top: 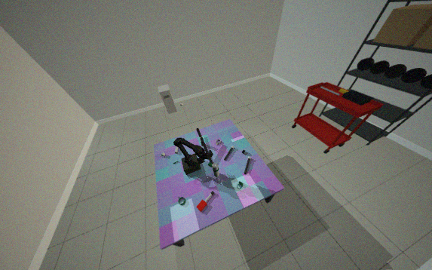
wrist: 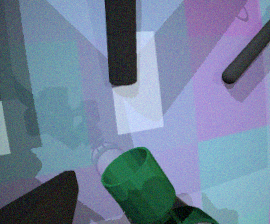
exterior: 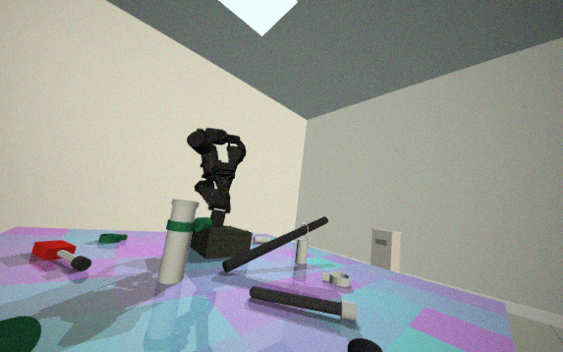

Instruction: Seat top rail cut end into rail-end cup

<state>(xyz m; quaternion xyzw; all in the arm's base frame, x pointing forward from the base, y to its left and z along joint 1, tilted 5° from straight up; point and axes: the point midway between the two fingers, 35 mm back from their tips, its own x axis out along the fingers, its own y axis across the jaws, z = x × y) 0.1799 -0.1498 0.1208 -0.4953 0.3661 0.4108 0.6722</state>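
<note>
My gripper tip is now 5 cm to the left of the green rail-end cup and 7 cm above it. From my gripper tip the other things lie so: small post (9 cm ahead, 40 cm to the left, 11 cm below); then white clamp (30 cm ahead, 31 cm to the left, 20 cm below); then green brace band (1 cm ahead, 8 cm to the right, 7 cm below).
</note>
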